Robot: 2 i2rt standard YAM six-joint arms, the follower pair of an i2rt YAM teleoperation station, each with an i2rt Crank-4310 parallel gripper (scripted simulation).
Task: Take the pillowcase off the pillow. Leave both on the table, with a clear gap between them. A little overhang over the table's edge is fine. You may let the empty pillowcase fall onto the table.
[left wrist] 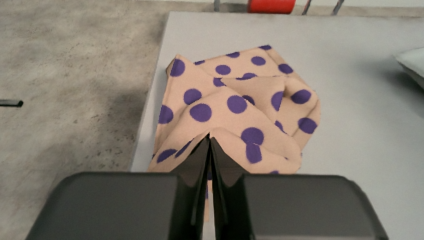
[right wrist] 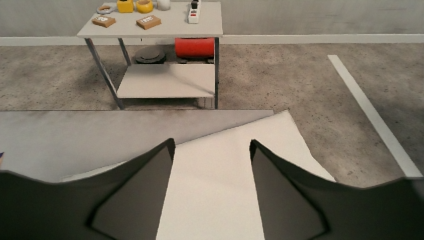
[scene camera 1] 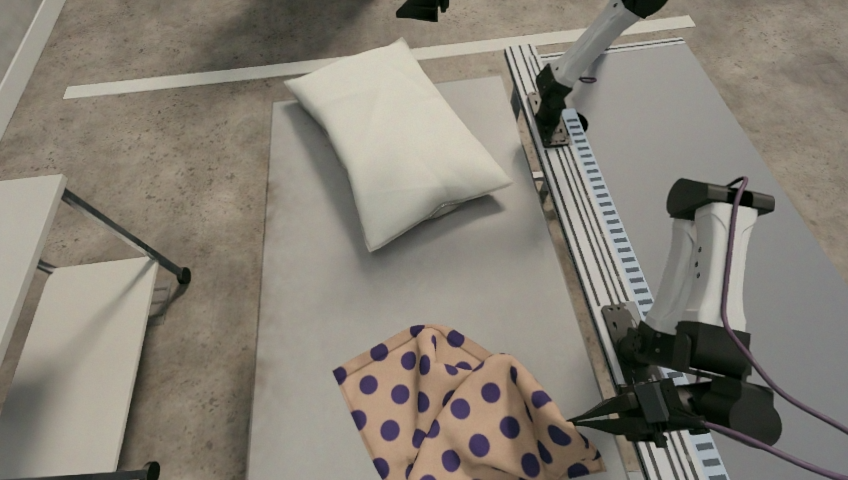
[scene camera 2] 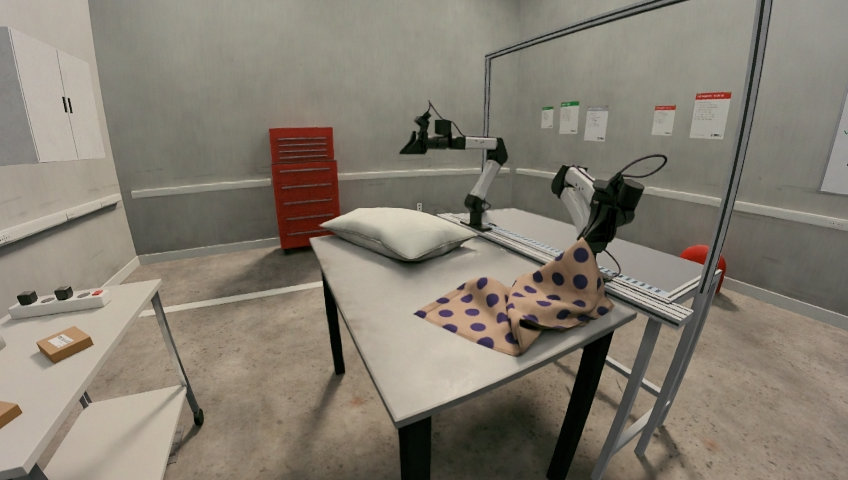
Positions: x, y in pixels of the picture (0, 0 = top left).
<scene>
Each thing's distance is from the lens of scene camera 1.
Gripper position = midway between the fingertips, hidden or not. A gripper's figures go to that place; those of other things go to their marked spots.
left gripper [scene camera 1: 566, 422]: 71 cm
white pillow [scene camera 1: 409, 158]: 97 cm
pillowcase [scene camera 1: 429, 395]: 82 cm
The marked spots on the white pillow and the pillowcase are 52 cm apart.
</scene>
